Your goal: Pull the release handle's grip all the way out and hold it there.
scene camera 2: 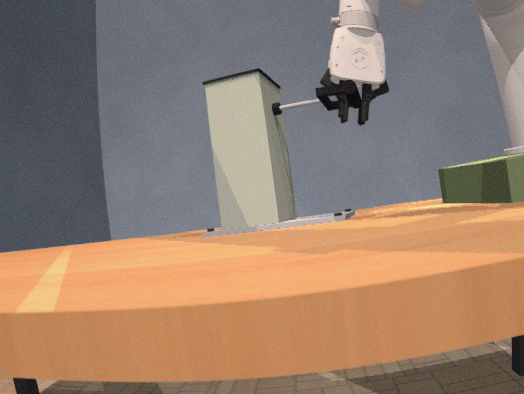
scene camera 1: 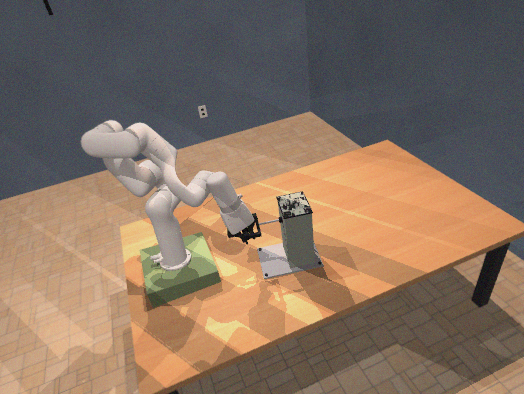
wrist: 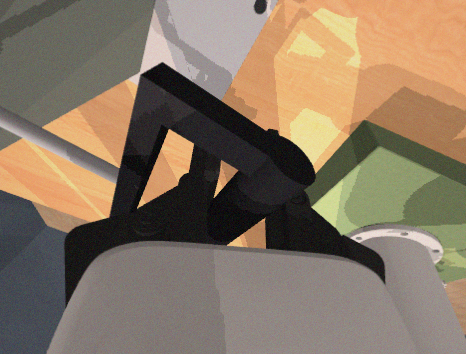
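The release handle is a black frame (scene camera 1: 258,226) (scene camera 2: 325,92) (wrist: 205,112) with a thick round grip (wrist: 245,200) across it. A thin grey rod (scene camera 1: 270,221) (scene camera 2: 299,104) (wrist: 60,142) joins it to a black collar (scene camera 1: 281,219) (scene camera 2: 276,108) high on the side of a pale green post (scene camera 1: 298,242) (scene camera 2: 242,150) (wrist: 60,65). A length of rod shows between collar and frame. My gripper (scene camera 1: 245,239) (scene camera 2: 352,120) (wrist: 238,142) points down, shut on the grip, well above the table. The frame and gripper body partly hide the fingers in the wrist view.
The post stands on a light grey base plate (scene camera 1: 272,260) (scene camera 2: 320,220) (wrist: 200,35) with dark bolts, on a wooden table (scene camera 1: 390,200) (scene camera 2: 200,285) (wrist: 415,35). The arm's base stands on a green block (scene camera 1: 185,292) (scene camera 2: 470,182) (wrist: 385,175) at one end.
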